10 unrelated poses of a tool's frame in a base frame.
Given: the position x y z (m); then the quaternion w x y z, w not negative.
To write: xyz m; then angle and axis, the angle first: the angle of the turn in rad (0 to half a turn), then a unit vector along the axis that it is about. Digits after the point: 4 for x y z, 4 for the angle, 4 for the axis.
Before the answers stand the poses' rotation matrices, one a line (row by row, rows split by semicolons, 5 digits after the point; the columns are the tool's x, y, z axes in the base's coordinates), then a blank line. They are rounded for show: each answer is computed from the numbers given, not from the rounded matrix.
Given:
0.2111, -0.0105, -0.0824, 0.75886, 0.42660, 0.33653, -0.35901
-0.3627, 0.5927, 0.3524, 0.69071, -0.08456, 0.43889, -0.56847
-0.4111, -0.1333, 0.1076, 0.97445, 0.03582, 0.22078, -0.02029
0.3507, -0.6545, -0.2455, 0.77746, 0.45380, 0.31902, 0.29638
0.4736, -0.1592, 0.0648, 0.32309, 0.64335, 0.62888, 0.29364
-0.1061, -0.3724, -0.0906, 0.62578, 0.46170, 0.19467, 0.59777
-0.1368, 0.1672, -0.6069, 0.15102, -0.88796, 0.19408, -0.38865
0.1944, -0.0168, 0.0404, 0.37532, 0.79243, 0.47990, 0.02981
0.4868, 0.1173, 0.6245, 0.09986, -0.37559, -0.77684, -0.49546
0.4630, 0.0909, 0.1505, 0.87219, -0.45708, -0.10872, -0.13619
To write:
0.51572 0.83201 0.20445; -0.25775 0.37825 -0.88910; -0.81707 0.40583 0.40952
-0.03155 0.71106 0.70242; -0.85951 0.33939 -0.38217; -0.51015 -0.61580 0.60046
0.90169 0.05536 0.42883; -0.02373 0.99661 -0.07877; -0.43174 0.06085 0.89995
0.62077 -0.17131 0.76505; 0.75039 0.41245 -0.51652; -0.22706 0.89473 0.38458
0.03657 0.61944 0.78420; 0.99892 -0.00025 -0.04639; -0.02854 0.78505 -0.61878
0.20954 -0.56839 0.79563; 0.92791 -0.14100 -0.34511; 0.30834 0.81059 0.49787
0.62257 -0.22728 0.74883; -0.46206 -0.87905 0.11734; 0.63159 -0.41906 -0.65229
0.53762 0.73820 0.40748; 0.78295 -0.25766 -0.56622; -0.31299 0.62344 -0.71649
-0.69792 0.68250 0.21703; 0.48459 0.22690 0.84480; 0.52733 0.69477 -0.48910
0.93926 0.33695 -0.06515; -0.13818 0.54506 0.82693; 0.31415 -0.76770 0.55852

0.2111, -0.0105, -0.0824, 1.4185, 0.6550, 0.5167, -0.5513
-0.3627, 0.5927, 0.3524, 1.6167, -0.1169, 0.6069, -0.7861
-0.4111, -0.1333, 0.1076, 0.4530, 0.1595, 0.9831, -0.0903
0.3507, -0.6545, -0.2455, 1.3604, 0.7215, 0.5072, 0.4712
0.4736, -0.1592, 0.0648, 2.4836, 0.6798, 0.6645, 0.3103
-0.1061, -0.3724, -0.0906, 1.7893, 0.5919, 0.2496, 0.7664
-0.1368, 0.1672, -0.6069, 2.8384, -0.8983, 0.1963, -0.3932
0.1944, -0.0168, 0.0404, 2.3721, 0.8549, 0.5177, 0.0322
0.4868, 0.1173, 0.6245, 2.9415, -0.3775, -0.7807, -0.4979
0.4630, 0.0909, 0.1505, 1.0223, -0.9344, -0.2223, -0.2784

